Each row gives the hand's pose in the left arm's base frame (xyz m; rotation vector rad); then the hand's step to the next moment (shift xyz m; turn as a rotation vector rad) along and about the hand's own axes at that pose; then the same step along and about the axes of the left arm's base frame.
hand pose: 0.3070 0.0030 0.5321 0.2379 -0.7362 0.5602
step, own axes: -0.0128 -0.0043 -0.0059 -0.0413 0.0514 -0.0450
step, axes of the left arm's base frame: -0.0020 -0.0063 -0.0132 -0.0282 0.0439 -0.0604
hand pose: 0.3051 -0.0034 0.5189 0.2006 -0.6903 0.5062
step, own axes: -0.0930 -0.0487 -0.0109 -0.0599 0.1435 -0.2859
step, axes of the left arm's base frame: -0.0302 -0.0734 -0.0695 0.0470 0.1979 -0.2540
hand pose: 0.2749 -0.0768 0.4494 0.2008 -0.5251 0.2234
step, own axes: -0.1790 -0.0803 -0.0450 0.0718 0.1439 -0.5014
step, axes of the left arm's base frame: -0.1085 -0.0942 -0.1410 0.2595 0.2722 -0.3686
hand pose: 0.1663 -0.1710 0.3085 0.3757 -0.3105 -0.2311
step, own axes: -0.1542 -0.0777 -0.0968 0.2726 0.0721 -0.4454
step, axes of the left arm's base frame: -0.1229 0.0036 -0.1552 0.4150 0.1335 -0.2964
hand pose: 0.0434 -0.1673 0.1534 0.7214 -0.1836 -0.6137
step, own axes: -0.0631 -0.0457 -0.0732 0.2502 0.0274 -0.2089
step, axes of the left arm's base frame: -0.0458 0.0513 -0.0819 0.2908 -0.0126 -0.1492
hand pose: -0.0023 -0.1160 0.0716 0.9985 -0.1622 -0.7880
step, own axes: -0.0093 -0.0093 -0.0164 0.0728 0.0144 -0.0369
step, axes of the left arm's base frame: -0.0039 0.0147 -0.0145 0.0769 -0.0183 -0.0250
